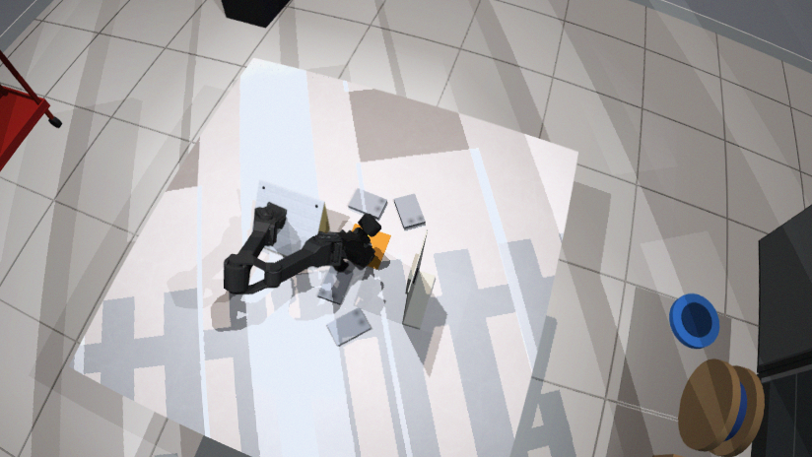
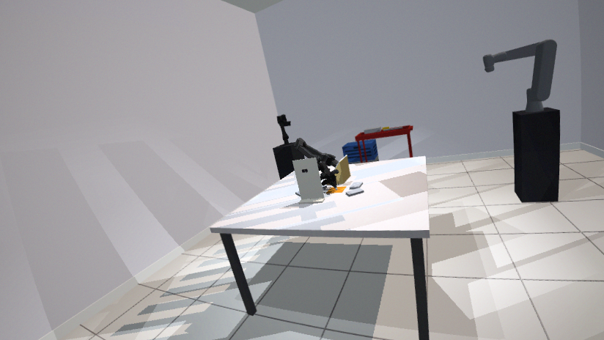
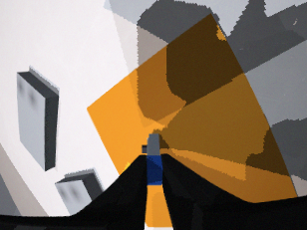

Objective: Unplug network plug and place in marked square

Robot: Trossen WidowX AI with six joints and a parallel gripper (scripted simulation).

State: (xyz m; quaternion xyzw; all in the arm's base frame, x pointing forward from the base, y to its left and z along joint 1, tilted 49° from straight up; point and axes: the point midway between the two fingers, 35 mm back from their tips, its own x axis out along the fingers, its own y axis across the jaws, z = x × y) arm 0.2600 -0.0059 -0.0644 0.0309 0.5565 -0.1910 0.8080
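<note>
The orange marked square is 2 cm below my gripper tip. From my gripper tip the other things lie so: upright panel 19 cm ahead, 11 cm to the right, 11 cm above; network plug right at my gripper tip.
</note>
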